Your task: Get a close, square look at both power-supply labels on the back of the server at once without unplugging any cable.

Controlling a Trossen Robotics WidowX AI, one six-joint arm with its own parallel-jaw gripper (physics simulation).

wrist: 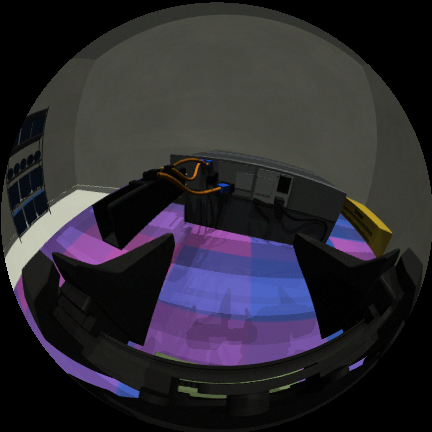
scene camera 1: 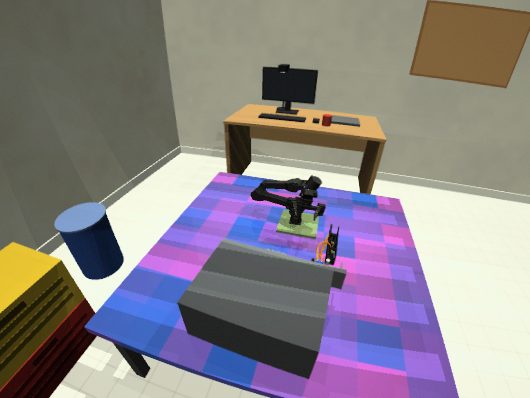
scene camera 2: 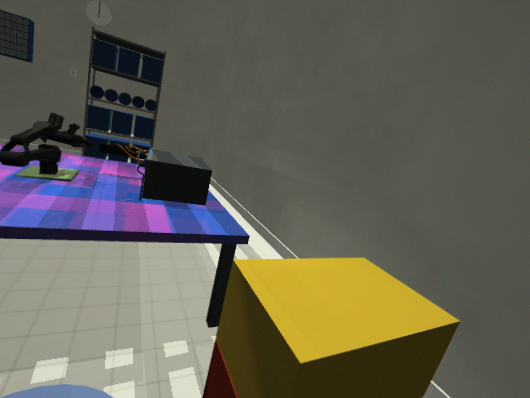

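Where they show: gripper, fingertip midpoint: (wrist: 235, 240) (scene camera 1: 305, 218) (scene camera 2: 94, 145); arm's base, origin of the base link: (scene camera 1: 295, 221) (scene camera 2: 48, 172).
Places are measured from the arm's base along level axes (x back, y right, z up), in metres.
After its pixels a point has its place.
Observation:
The grey server (scene camera 1: 260, 292) @(x -0.632, y 0.063, z 0.183 m) (scene camera 2: 176, 185) @(x -0.566, y 0.283, z 0.077 m) (wrist: 312, 200) @(x -0.426, y 0.159, z 0.133 m) lies on the table. In the wrist view its back panel shows above centre, at a slant. Two pale rectangles side by side, the left one (wrist: 244, 182) @(x -0.448, y -0.021, z 0.136 m) and the right one (wrist: 266, 187) @(x -0.432, y 0.030, z 0.137 m), look like the power-supply labels; they are small and no writing is readable. Orange cables (wrist: 192, 190) @(x -0.366, y -0.123, z 0.128 m) with blue plugs (wrist: 223, 188) @(x -0.435, y -0.068, z 0.117 m) run to the panel left of them. A black cable (wrist: 300, 221) @(x -0.430, y 0.148, z 0.067 m) hangs below and right of them. My gripper (scene camera 1: 320, 212) (wrist: 235, 240) @(x -0.184, y -0.048, z 0.166 m) is open and empty, in front of and apart from the server's back.
A long black bracket (scene camera 1: 332, 246) @(x -0.337, y -0.172, z 0.159 m) (wrist: 140, 207) @(x -0.247, y -0.161, z 0.144 m) juts from the server's back on the wrist view's left, carrying the orange cables. The arm stands on a green base plate (scene camera 1: 285, 229) @(x -0.090, y 0.045, z 0.005 m) (scene camera 2: 70, 175) @(x -0.094, y 0.025, z 0.005 m). A yellow box (scene camera 2: 345, 300) (wrist: 377, 230) and a blue bin (scene camera 1: 95, 250) stand beyond the table.

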